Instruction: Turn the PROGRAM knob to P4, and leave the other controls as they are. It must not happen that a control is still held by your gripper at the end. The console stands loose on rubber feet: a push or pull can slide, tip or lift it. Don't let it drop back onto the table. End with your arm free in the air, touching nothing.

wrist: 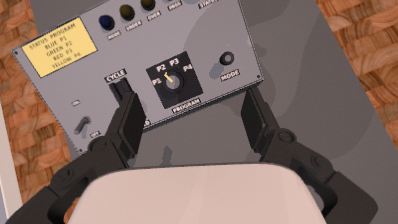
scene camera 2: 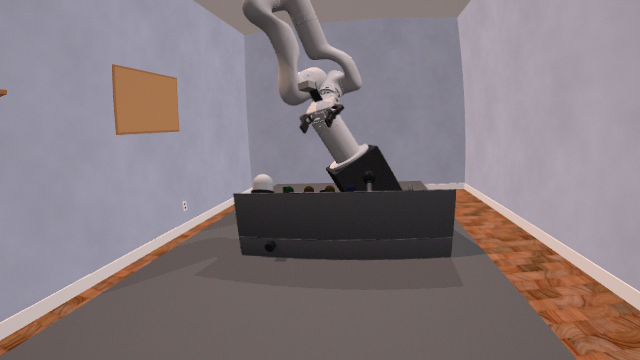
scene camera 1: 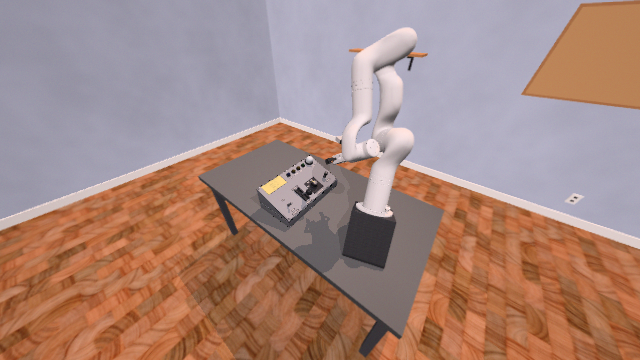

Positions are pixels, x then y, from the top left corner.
Scene:
grey console: wrist; scene camera 2 405,224; scene camera 1
same spot on grey console: (scene camera 1: 275,195) = (wrist: 58,84)

